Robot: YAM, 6 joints.
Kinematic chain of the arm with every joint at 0, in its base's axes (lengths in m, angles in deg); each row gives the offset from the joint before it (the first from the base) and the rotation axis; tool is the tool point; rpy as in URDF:
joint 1: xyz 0 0 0.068 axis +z
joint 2: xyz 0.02 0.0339 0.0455 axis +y
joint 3: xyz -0.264 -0.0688 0 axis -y
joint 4: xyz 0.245 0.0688 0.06 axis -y
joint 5: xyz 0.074 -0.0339 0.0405 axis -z
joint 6: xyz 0.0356 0 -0.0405 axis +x
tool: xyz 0 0 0 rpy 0 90 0
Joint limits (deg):
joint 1: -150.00..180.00
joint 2: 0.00..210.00
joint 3: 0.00..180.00
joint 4: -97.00..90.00
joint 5: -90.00..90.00
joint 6: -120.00..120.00
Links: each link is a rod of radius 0.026 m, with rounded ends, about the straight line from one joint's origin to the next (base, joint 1, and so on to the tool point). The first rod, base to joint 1, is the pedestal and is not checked.
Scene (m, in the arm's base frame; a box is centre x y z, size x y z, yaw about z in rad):
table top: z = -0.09
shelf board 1: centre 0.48 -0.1 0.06 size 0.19 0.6 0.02 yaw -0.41
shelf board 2: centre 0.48 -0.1 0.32 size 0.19 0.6 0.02 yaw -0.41
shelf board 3: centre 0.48 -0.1 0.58 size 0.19 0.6 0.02 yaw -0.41
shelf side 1: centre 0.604 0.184 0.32 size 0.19 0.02 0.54 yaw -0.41
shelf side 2: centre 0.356 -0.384 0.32 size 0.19 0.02 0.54 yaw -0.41
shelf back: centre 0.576 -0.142 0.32 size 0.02 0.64 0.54 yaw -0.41
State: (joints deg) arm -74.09 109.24 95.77 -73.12 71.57 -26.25
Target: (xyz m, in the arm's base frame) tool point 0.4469 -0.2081 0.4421
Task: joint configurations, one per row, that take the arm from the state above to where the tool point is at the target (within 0.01 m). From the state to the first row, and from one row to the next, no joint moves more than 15 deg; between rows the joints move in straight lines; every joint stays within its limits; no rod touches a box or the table.
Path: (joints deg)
1: -60.63 103.41 97.62 -69.91 67.25 -26.25
2: -47.18 97.58 99.47 -66.70 62.92 -26.25
3: -33.72 91.75 101.32 -63.49 58.60 -26.25
4: -20.26 85.92 103.16 -60.28 54.27 -26.25
5: -20.73 99.98 117.47 -48.56 53.81 -26.25
6: -21.20 114.04 131.78 -36.83 53.34 -26.25
7: -21.67 128.10 146.08 -25.11 52.88 -26.25

